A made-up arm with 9 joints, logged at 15 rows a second.
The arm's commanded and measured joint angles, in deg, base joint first. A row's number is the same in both.
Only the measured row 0 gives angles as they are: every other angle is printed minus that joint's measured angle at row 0.
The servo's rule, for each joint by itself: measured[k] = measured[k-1] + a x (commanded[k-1-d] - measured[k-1]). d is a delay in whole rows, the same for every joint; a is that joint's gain. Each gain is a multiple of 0.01, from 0.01 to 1. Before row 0 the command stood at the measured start. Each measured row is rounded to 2 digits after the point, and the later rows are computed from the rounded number. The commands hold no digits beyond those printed.
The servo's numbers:
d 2
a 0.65 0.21 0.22 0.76 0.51 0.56 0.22 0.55 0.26
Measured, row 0:
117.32 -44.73 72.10 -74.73 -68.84 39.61 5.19 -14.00 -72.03
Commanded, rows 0 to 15:
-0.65 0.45 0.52 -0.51 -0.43 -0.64 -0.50 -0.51 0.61
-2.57 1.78 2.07 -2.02 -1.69 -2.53 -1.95 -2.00 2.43
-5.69 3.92 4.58 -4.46 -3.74 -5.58 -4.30 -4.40 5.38
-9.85 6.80 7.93 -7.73 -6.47 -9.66 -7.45 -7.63 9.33
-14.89 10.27 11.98 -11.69 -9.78 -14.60 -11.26 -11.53 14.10
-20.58 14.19 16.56 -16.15 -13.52 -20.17 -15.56 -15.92 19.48
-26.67 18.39 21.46 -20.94 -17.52 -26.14 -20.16 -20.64 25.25
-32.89 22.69 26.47 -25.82 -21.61 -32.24 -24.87 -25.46 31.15
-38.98 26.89 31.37 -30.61 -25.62 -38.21 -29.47 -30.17 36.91
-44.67 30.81 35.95 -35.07 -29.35 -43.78 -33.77 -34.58 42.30
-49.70 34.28 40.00 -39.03 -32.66 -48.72 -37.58 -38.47 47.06
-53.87 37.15 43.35 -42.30 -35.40 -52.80 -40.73 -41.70 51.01
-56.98 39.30 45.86 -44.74 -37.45 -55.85 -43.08 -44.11 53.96
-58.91 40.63 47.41 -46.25 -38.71 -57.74 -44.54 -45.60 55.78
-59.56 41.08 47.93 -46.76 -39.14 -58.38 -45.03 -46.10 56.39
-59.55 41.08 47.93 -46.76 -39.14 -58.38 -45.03 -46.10 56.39
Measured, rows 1 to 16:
0.00 0.00 0.00 0.00 0.00 0.00 0.00 0.00 0.00
0.00 0.00 0.00 0.00 0.00 0.00 0.00 0.00 0.00
-0.42 0.09 0.11 -0.39 -0.22 -0.36 -0.11 -0.28 0.16
-1.82 0.44 0.54 -1.63 -0.97 -1.58 -0.51 -1.23 0.75
-4.34 1.17 1.43 -3.78 -2.38 -3.82 -1.34 -2.97 1.95
-7.92 2.35 2.86 -6.78 -4.47 -7.09 -2.68 -5.53 3.87
-12.45 4.01 4.87 -10.51 -7.18 -11.30 -4.57 -8.83 6.53
-17.73 6.15 7.44 -14.80 -10.41 -16.27 -6.99 -12.73 9.90
-23.54 8.72 10.52 -19.47 -14.04 -21.80 -9.89 -17.08 13.89
-29.62 11.65 14.03 -24.30 -17.90 -27.65 -13.19 -21.69 18.38
-35.70 14.85 17.84 -29.10 -21.84 -33.56 -16.77 -26.35 23.20
-41.53 18.20 21.82 -33.64 -25.67 -39.28 -20.51 -30.88 28.17
-46.84 21.58 25.82 -37.74 -29.23 -44.57 -24.27 -35.05 33.08
-51.41 24.85 29.68 -41.21 -32.38 -49.18 -27.89 -38.71 37.74
-55.03 27.88 33.24 -43.89 -34.97 -52.92 -31.23 -41.68 41.96
-57.55 30.56 36.36 -45.68 -36.88 -55.62 -34.16 -43.84 45.55

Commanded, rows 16 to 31:
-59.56 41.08 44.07 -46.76 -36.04 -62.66 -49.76 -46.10 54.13
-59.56 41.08 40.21 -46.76 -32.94 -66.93 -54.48 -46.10 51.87
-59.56 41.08 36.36 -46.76 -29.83 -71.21 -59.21 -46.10 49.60
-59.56 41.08 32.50 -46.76 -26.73 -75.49 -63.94 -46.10 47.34
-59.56 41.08 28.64 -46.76 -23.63 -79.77 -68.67 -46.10 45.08
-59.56 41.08 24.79 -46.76 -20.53 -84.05 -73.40 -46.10 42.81
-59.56 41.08 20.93 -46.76 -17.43 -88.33 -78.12 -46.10 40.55
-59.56 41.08 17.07 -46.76 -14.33 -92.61 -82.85 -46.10 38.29
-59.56 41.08 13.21 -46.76 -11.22 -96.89 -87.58 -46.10 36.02
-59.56 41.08 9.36 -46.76 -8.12 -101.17 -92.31 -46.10 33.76
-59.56 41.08 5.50 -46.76 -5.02 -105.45 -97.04 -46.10 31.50
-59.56 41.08 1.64 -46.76 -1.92 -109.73 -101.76 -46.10 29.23
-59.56 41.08 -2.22 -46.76 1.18 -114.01 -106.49 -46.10 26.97
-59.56 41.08 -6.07 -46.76 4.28 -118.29 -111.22 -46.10 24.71
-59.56 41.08 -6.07 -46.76 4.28 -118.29 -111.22 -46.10 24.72
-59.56 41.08 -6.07 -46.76 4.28 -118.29 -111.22 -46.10 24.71
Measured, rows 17 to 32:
-58.86 32.77 38.91 -46.50 -38.03 -57.17 -36.55 -45.08 48.37
-59.31 34.52 40.89 -46.70 -38.60 -57.85 -38.42 -45.64 50.46
-59.47 35.90 41.59 -46.75 -37.29 -60.54 -40.91 -45.89 51.41
-59.53 36.99 41.29 -46.76 -35.07 -64.12 -43.90 -46.01 51.53
-59.55 37.85 40.21 -46.76 -32.40 -68.09 -47.27 -46.06 51.03
-59.56 38.53 38.51 -46.76 -29.51 -72.23 -50.94 -46.08 50.07
-59.56 39.07 36.34 -46.76 -26.51 -76.45 -54.84 -46.09 48.77
-59.56 39.49 33.80 -46.76 -23.46 -80.71 -58.92 -46.10 47.22
-59.56 39.82 30.97 -46.76 -20.38 -84.98 -63.14 -46.10 45.49
-59.56 40.08 27.91 -46.76 -17.29 -89.25 -67.48 -46.10 43.62
-59.56 40.29 24.68 -46.76 -14.19 -93.53 -71.90 -46.10 41.64
-59.56 40.46 21.31 -46.76 -11.09 -97.81 -76.39 -46.10 39.59
-59.56 40.59 17.83 -46.76 -7.99 -102.09 -80.93 -46.10 37.49
-59.56 40.69 14.27 -46.76 -4.89 -106.37 -85.51 -46.10 35.34
-59.56 40.77 10.64 -46.76 -1.79 -110.65 -90.13 -46.10 33.16
-59.56 40.84 6.96 -46.76 1.31 -114.93 -94.77 -46.10 30.96

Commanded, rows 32 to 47:
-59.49 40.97 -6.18 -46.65 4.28 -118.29 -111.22 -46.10 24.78
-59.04 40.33 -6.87 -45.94 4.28 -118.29 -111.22 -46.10 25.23
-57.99 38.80 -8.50 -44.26 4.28 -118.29 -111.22 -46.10 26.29
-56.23 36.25 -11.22 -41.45 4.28 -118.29 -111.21 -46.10 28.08
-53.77 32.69 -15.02 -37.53 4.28 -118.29 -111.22 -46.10 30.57
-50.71 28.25 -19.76 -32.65 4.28 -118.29 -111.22 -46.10 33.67
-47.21 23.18 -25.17 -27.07 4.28 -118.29 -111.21 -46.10 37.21
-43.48 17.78 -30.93 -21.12 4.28 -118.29 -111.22 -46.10 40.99
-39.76 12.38 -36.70 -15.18 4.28 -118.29 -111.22 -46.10 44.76
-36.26 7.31 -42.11 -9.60 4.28 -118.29 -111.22 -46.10 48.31
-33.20 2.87 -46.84 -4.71 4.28 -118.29 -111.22 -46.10 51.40
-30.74 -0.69 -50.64 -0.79 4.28 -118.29 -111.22 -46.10 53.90
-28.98 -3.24 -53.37 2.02 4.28 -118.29 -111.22 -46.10 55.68
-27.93 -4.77 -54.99 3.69 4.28 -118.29 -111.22 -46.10 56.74
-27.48 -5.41 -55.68 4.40 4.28 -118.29 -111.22 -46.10 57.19
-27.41 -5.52 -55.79 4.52 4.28 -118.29 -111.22 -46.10 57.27
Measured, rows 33 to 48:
-59.56 40.89 4.09 -46.76 2.82 -116.81 -98.39 -46.10 29.34
-59.56 40.93 1.85 -46.76 3.56 -117.64 -101.21 -46.10 28.14
-59.51 40.94 0.08 -46.68 3.93 -118.00 -103.41 -46.10 27.27
-59.20 40.81 -1.45 -46.12 4.11 -118.16 -105.13 -46.10 26.74
-58.41 40.39 -3.00 -44.71 4.20 -118.23 -106.47 -46.10 26.62
-56.99 39.52 -4.81 -42.23 4.24 -118.26 -107.51 -46.10 27.00
-54.90 38.09 -7.06 -38.66 4.26 -118.28 -108.33 -46.10 27.93
-52.18 36.02 -9.85 -34.09 4.27 -118.29 -108.97 -46.10 29.42
-48.95 33.32 -13.22 -28.75 4.28 -118.29 -109.46 -46.10 31.45
-45.39 30.06 -17.12 -22.95 4.28 -118.29 -109.85 -46.10 33.93
-41.73 26.35 -21.43 -17.04 4.28 -118.29 -110.15 -46.10 36.75
-38.17 22.35 -25.98 -11.39 4.28 -118.29 -110.39 -46.10 39.76
-34.94 18.26 -30.57 -6.31 4.28 -118.29 -110.57 -46.10 42.79
-32.21 14.28 -34.99 -2.11 4.28 -118.29 -110.71 -46.10 45.68
-30.11 10.60 -39.03 1.03 4.28 -118.29 -110.82 -46.10 48.28
-28.69 7.37 -42.54 3.05 4.28 -118.29 -110.91 -46.10 50.48

